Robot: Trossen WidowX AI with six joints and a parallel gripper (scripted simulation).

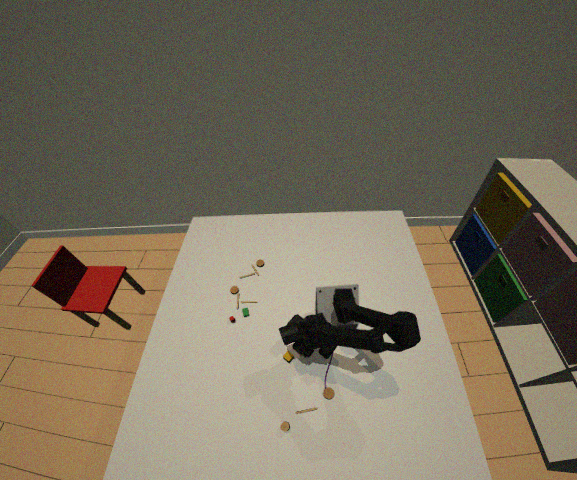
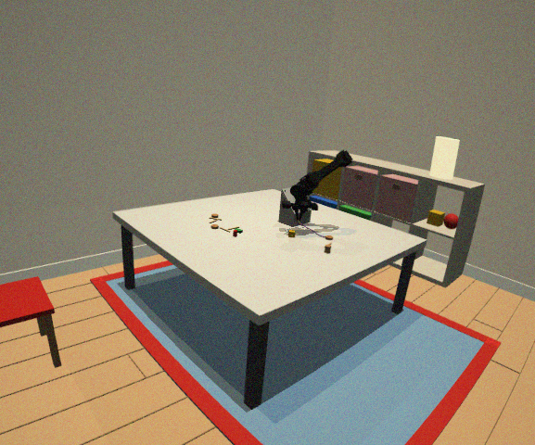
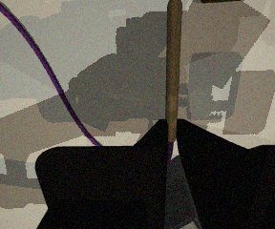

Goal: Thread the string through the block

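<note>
Right now the yellow-brown wooden block is 90 mm ahead of my gripper tip, 40 mm to the left of it and 40 mm below it. Round my gripper tip: wooden cylinder: 100 mm ahead, 280 mm to the left, 40 mm below; round wooden button: 60 mm behind, 170 mm to the left, 50 mm below; green cube: 280 mm ahead, 160 mm to the right, 50 mm below.
</note>
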